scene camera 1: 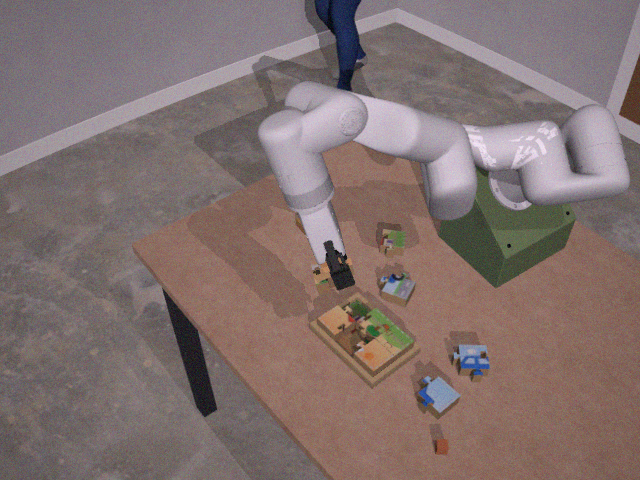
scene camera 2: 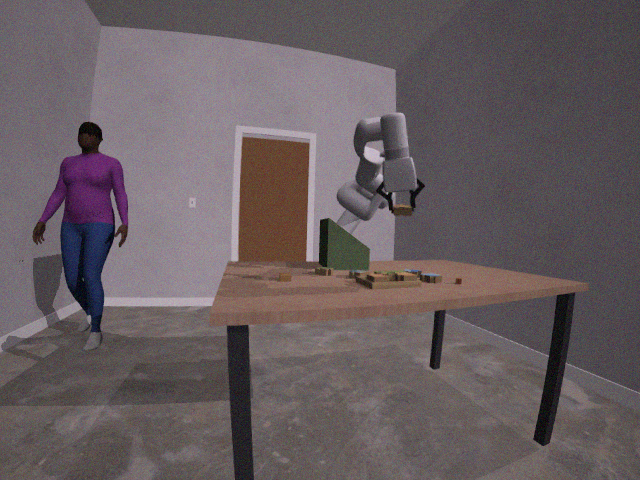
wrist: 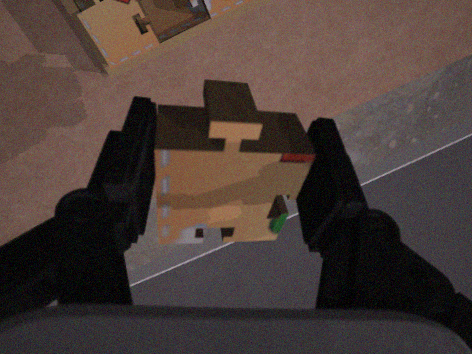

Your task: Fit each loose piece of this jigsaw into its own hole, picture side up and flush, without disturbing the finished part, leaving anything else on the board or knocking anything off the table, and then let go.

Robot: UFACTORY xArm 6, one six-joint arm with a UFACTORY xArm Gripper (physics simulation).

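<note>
My gripper (scene camera 1: pixel 331 272) (scene camera 2: pixel 402 208) (wrist: pixel 231 136) is shut on an orange-tan jigsaw piece (scene camera 1: pixel 320 274) (scene camera 2: pixel 402 210) (wrist: pixel 215 175), held high above the table. The piece has a grey dashed edge, a red corner patch, a green bit and one tab; its picture side faces the wrist camera. In scene camera 1, a finger hides part of it. The jigsaw board (scene camera 1: pixel 373 380) (scene camera 2: pixel 390 284) lies on the table with its finished part (scene camera 1: pixel 387 330) (wrist: pixel 112 35) in it. A brown hole (scene camera 1: pixel 348 338) (wrist: pixel 175 17) shows between orange pieces at the board's edge.
Other pieces lie around the board: a green one (scene camera 1: pixel 392 241), a grey-blue one (scene camera 1: pixel 398 289), a blue one (scene camera 1: pixel 471 358), a light blue one (scene camera 1: pixel 439 394) and a tan one (scene camera 1: pixel 299 223) (scene camera 2: pixel 284 277). An orange cube (scene camera 1: pixel 440 446) (scene camera 2: pixel 458 281) and green arm base (scene camera 1: pixel 470 248) (scene camera 2: pixel 343 251) stand on the table.
</note>
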